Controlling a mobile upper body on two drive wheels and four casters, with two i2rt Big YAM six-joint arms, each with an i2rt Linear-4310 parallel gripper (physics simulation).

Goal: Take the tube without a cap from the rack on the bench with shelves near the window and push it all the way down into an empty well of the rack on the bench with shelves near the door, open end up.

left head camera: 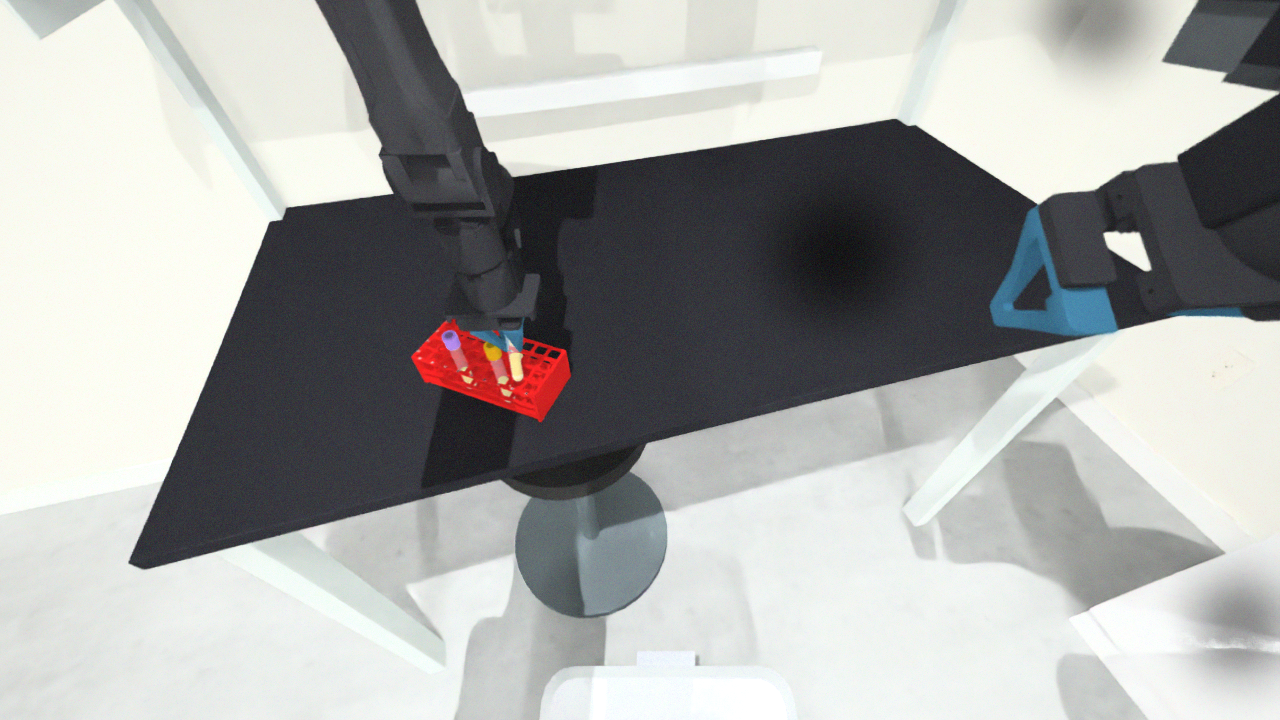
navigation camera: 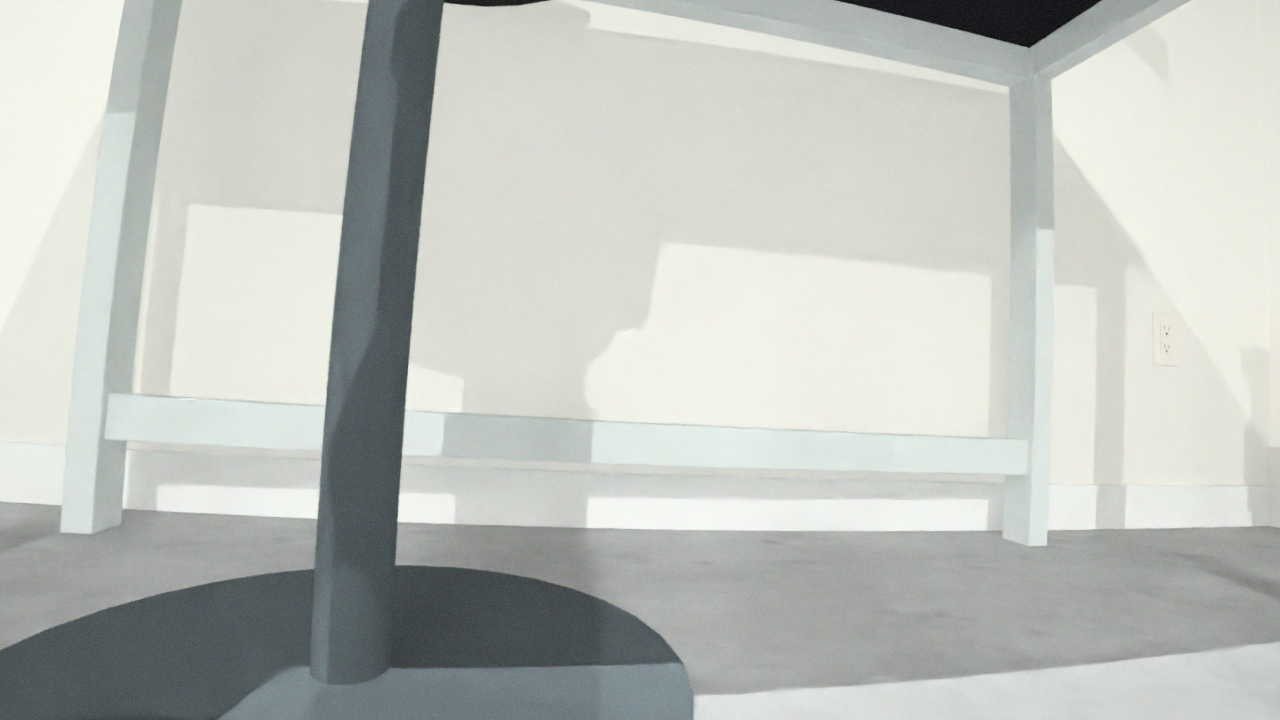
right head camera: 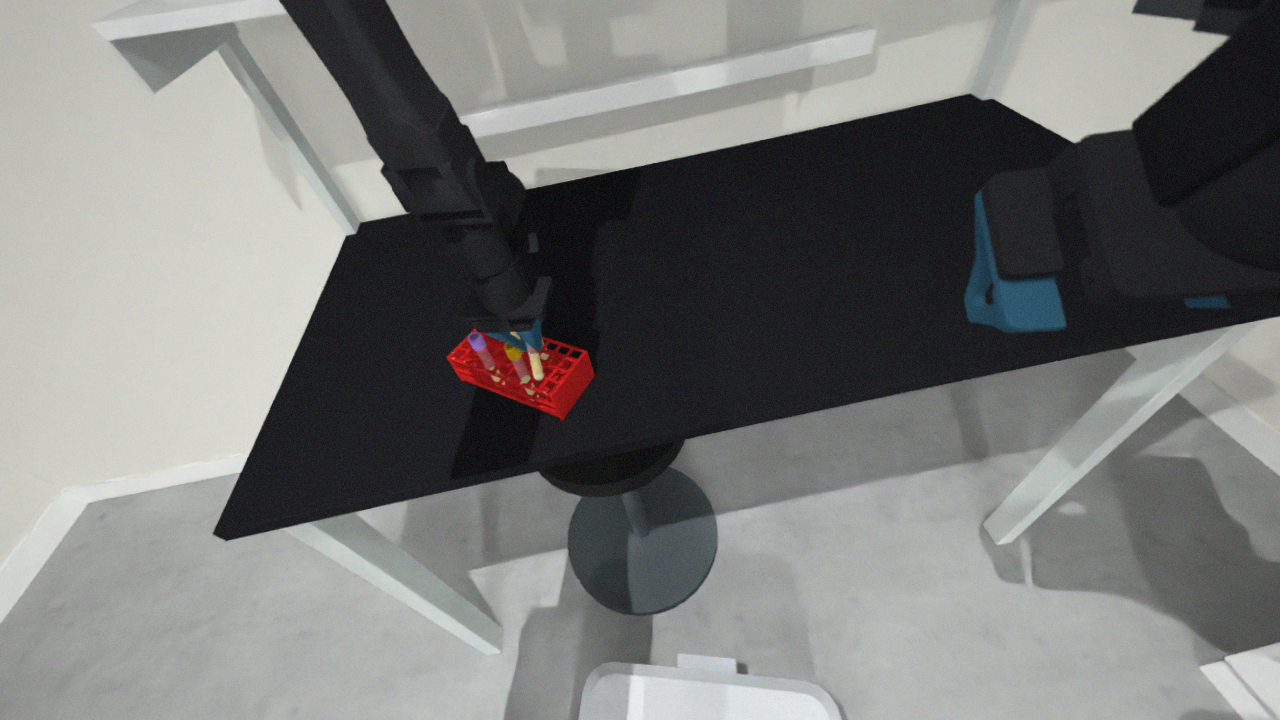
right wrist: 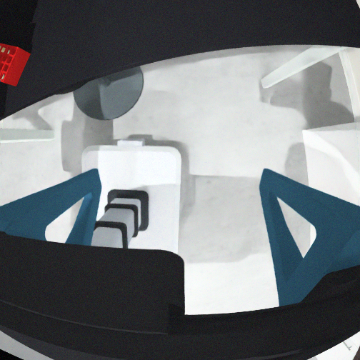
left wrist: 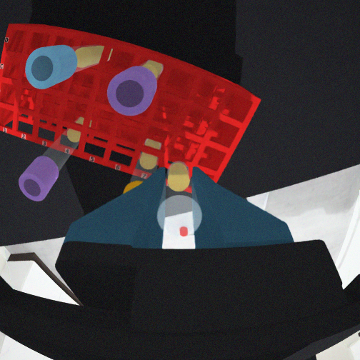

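Observation:
My left gripper (left head camera: 512, 349) (right head camera: 534, 345) (left wrist: 178, 176) is shut on the uncapped tube (left head camera: 516, 365) (right head camera: 536, 367) (left wrist: 178, 181). The tube's open end is toward the gripper and its yellow lower end points down over the numbered edge of the red rack (left head camera: 554, 385) (right head camera: 578, 390) (left wrist: 192, 82) (right wrist: 16, 65), near column 8. The lower end shows uncovered by the grid; how close it is to a well is unclear. The rack holds two purple-capped tubes (left wrist: 132, 90) (left wrist: 38, 178), a blue-capped tube (left wrist: 50, 67) and a yellow-capped tube (left head camera: 492, 351) (right head camera: 512, 352). My right gripper (right wrist: 180, 177) is open.
The rack stands on the black bench (left head camera: 716, 268) (right head camera: 760, 268). A round stool base (left head camera: 590, 555) (right head camera: 642, 555) is below the bench's near edge; its post (navigation camera: 371, 358) and a bench leg (navigation camera: 1029, 313) show in the navigation camera. My right arm hangs by the bench's right end.

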